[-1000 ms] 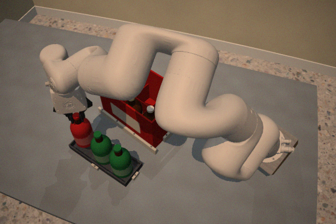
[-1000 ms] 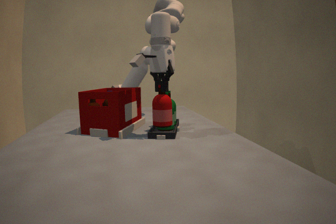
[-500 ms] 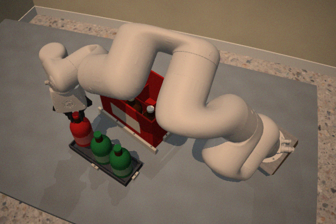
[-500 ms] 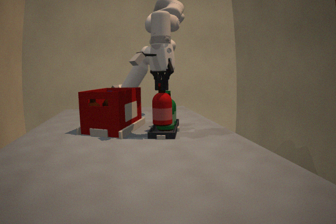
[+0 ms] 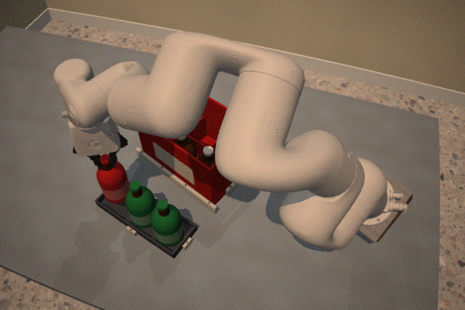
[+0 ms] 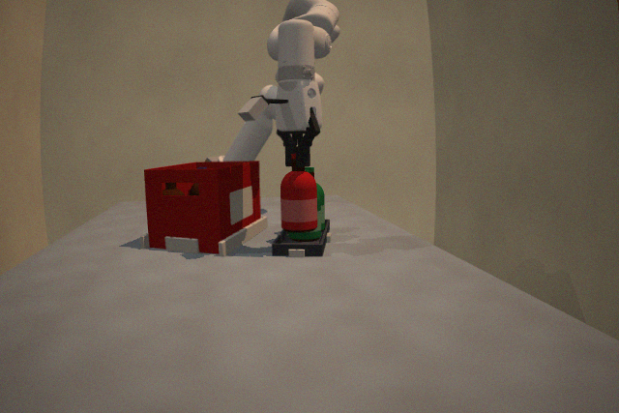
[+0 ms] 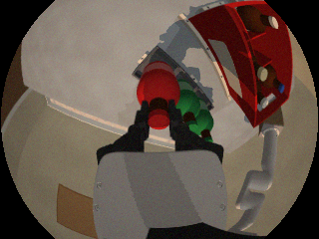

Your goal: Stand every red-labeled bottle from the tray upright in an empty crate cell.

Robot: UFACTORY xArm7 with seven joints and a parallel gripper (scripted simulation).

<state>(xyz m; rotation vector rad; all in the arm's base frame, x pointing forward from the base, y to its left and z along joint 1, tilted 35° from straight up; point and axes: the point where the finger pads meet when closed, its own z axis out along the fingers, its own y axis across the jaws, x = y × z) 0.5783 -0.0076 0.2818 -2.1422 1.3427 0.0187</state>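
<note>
Right now my hand is 70 mm above the red-labeled bottle. Also, from my hand: tray: 180 mm below, 90 mm behind, 20 mm to the left; then crate: 200 mm to the right, 150 mm behind, 110 mm below.
</note>
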